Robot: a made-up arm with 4 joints. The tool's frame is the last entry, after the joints.
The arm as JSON. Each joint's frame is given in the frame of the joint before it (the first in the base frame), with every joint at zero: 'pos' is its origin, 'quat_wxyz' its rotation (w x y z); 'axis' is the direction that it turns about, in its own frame. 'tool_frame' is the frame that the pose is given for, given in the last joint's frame.
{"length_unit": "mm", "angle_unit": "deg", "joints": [
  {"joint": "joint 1", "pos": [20.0, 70.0, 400.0], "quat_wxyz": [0.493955, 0.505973, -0.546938, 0.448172], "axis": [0.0, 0.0, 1.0]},
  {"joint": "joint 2", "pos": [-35.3, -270.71, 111.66], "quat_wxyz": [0.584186, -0.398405, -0.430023, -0.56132], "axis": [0.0, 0.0, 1.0]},
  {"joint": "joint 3", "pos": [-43.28, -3.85, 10.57], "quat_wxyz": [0.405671, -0.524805, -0.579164, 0.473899], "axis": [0.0, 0.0, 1.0]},
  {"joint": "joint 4", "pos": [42.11, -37.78, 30.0], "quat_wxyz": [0.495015, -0.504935, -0.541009, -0.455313], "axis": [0.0, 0.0, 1.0]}
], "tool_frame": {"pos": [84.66, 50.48, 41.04], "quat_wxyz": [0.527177, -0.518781, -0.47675, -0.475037]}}
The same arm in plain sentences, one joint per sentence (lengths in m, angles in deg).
The arm has four revolute joints in a row. What follows holds with every joint at zero, and every direction is one of the base frame's.
Joint 1 lies 0.02 m along +x and 0.07 m along +y and 0.4 m along +z from the base frame's origin and turns about the direction (-0.0868, -0.990101, -0.1103).
Joint 2 lies 0.26 m along +x and 0.13 m along -y and 0.05 m along -z from joint 1 and turns about the direction (-0.971811, -0.221702, -0.080201).
Joint 3 lies 0.02 m along -x and 0.04 m along +y from joint 2 and turns about +y.
Joint 4 lies 0.04 m along -x and 0.03 m along +y and 0.04 m along +z from joint 3 and turns about the direction (0.995205, -0.095301, -0.022).
The tool frame, which is the frame that the pose is given for, lies 0.05 m along +x and 0.08 m along +y and 0.05 m along +z from joint 4; its axes are the base frame's turned by roll 1.01, pitch 1.58 and yaw -0.07 deg (as in URDF: about the fixed x, then y, then z).

